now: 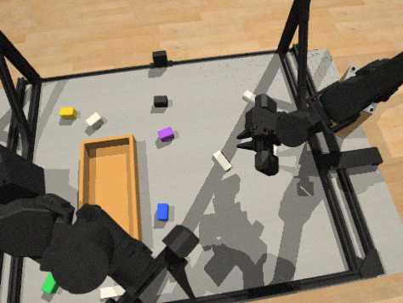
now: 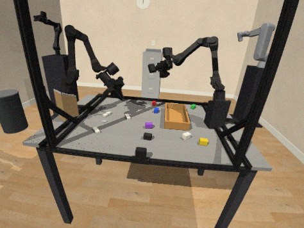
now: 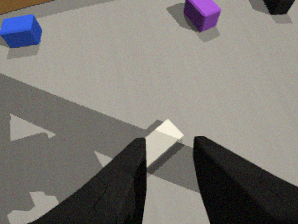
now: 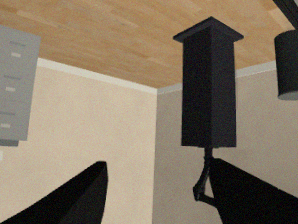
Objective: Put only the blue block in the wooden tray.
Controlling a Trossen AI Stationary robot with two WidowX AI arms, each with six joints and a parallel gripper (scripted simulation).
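The blue block lies 18 cm behind my right hand, 2 cm to the right of it and 27 cm below it. The rest, counted from my right hand: green block 7 cm behind, 32 cm to the right, 27 cm below; then wooden tray 27 cm behind, 15 cm to the right, 27 cm below; then red block 5 cm behind, 27 cm below.
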